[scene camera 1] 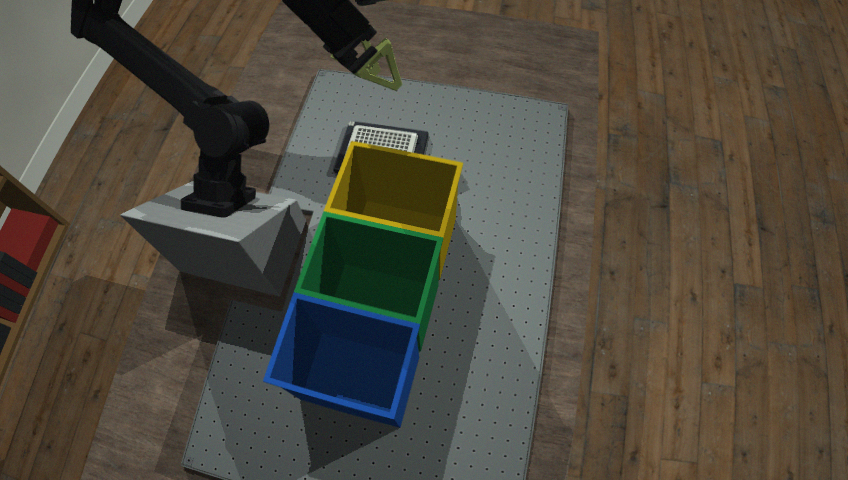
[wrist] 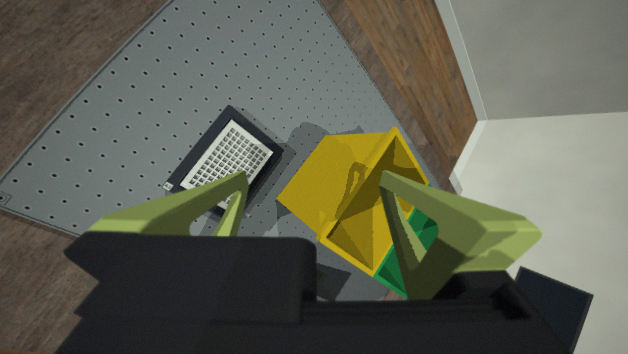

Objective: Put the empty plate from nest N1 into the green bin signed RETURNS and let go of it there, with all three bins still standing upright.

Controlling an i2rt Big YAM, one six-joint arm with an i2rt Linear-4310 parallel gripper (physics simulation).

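Where they show: gripper, fingertip midpoint: (scene camera 1: 387,80) (wrist: 314,177); arm's base, origin of the base link: (scene camera 1: 219,202).
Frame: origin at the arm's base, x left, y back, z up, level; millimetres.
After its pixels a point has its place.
A white plate (scene camera 1: 383,136) {x 247, y -215, z -102 mm} (wrist: 240,150) {x 226, y -247, z -111 mm} with a grid of wells sits in a dark nest (scene camera 1: 423,142) {x 256, y -292, z -114 mm} (wrist: 206,144) {x 272, y -224, z -115 mm}. The nest has a small corner label too small to read. The green bin (scene camera 1: 371,267) {x -20, y -258, z -110 mm} (wrist: 392,272) {x -133, y -220, z 10 mm} stands upright and its visible inside is empty; its sign does not show. My gripper (scene camera 1: 397,86) {x 205, y -251, z 111 mm} (wrist: 314,177) {x 205, y -251, z 111 mm} is open and empty, high above the board, off the nest's side away from the bins. In the wrist view, the left finger overlaps the near part of the plate and the right finger overlaps the bins.
A yellow bin (scene camera 1: 395,190) {x 110, y -274, z -62 mm} (wrist: 315,182) {x 112, y -274, z -39 mm} stands upright between the nest and the green bin, close beside the nest. A blue bin (scene camera 1: 348,356) {x -176, y -254, z -124 mm} stands upright on the green bin's other side. The grey arm pedestal (scene camera 1: 220,249) {x -95, y -56, z 40 mm} is left of the bins. All bins stand on a perforated board (scene camera 1: 511,196) {x 174, y -476, z -126 mm} (wrist: 125,100) {x 384, y -211, z -126 mm}.
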